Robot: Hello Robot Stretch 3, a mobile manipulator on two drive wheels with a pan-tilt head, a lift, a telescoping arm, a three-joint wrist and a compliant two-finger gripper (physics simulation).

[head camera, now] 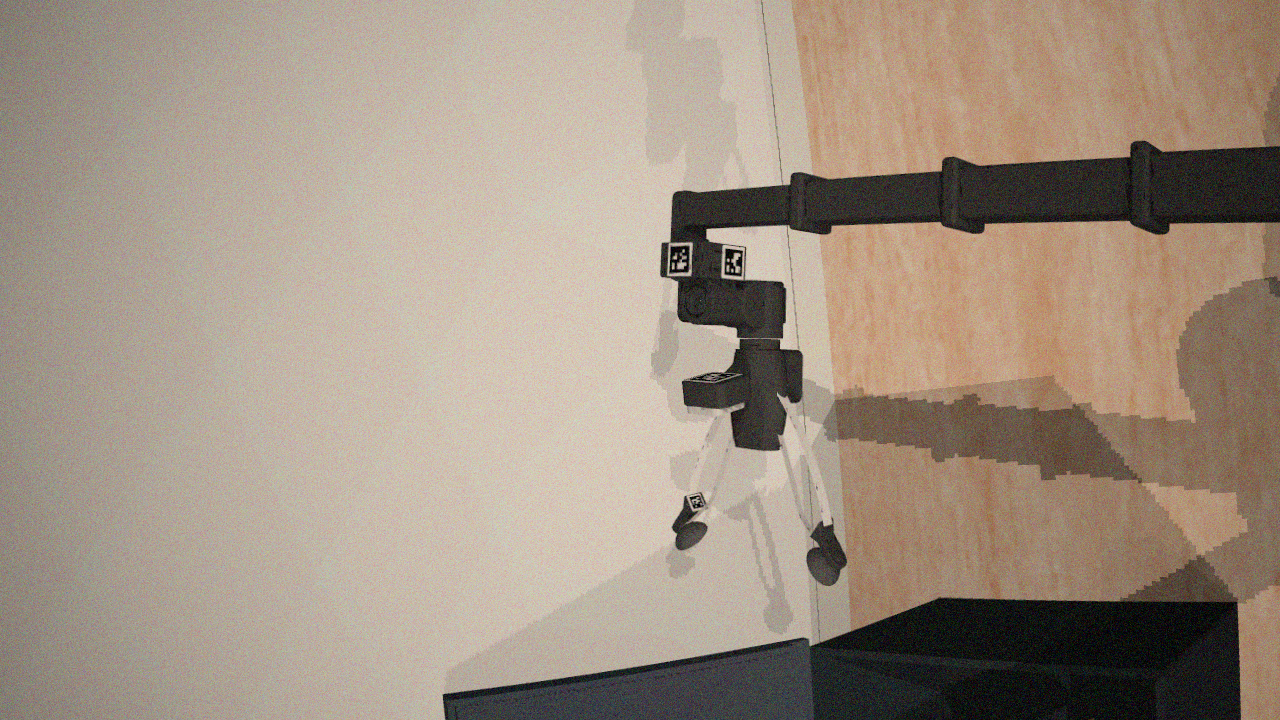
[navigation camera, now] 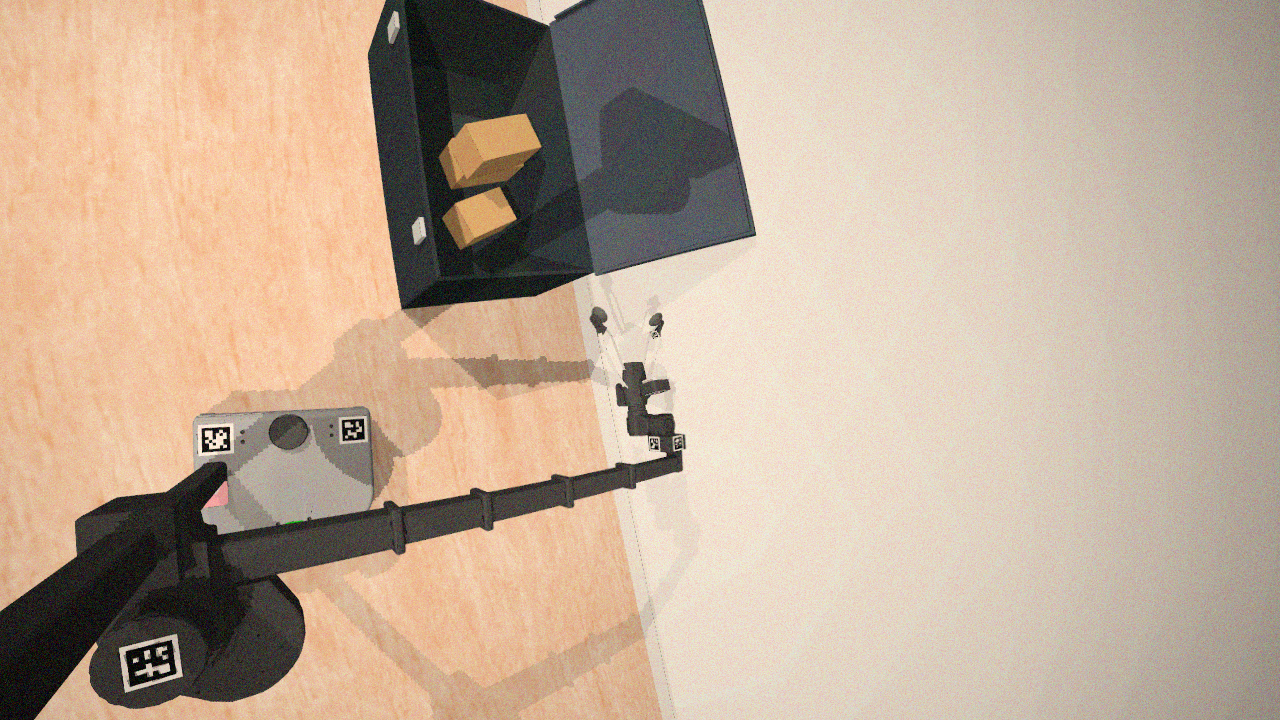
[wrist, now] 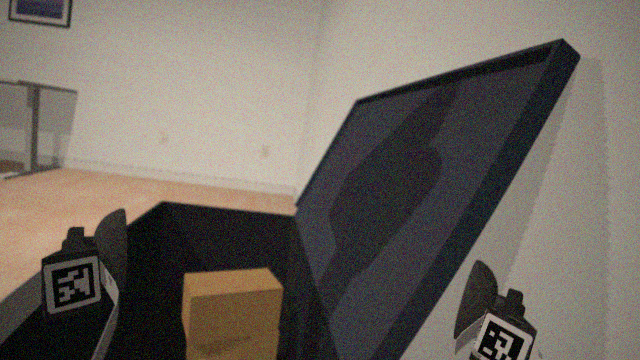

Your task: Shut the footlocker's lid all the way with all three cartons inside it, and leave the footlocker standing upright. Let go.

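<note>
The dark footlocker [head camera: 1194, 640] [navigation camera: 393, 161] [wrist: 225, 240] stands upright by the wall. Its lid [head camera: 626, 685] [navigation camera: 662, 71] [wrist: 480, 130] is open and tilted back toward the wall. Inside, the navigation view shows a tan carton [navigation camera: 503, 143], another carton [navigation camera: 452, 162] partly hidden against it, and a separate carton [navigation camera: 483, 214]. A carton [wrist: 234, 320] also shows in the wrist view. My gripper [head camera: 759, 550] [navigation camera: 627, 318] [wrist: 297, 264] is open and empty, beside the near end of the footlocker, close to the lid's hinge corner and apart from the lid.
The pale wall [head camera: 358, 358] [navigation camera: 984, 358] [wrist: 200, 90] runs behind the footlocker. My extended arm [head camera: 1047, 192] [navigation camera: 438, 519] reaches from my base [navigation camera: 295, 483] toward the wall. A grey table-like piece [wrist: 34, 130] stands far left in the wrist view.
</note>
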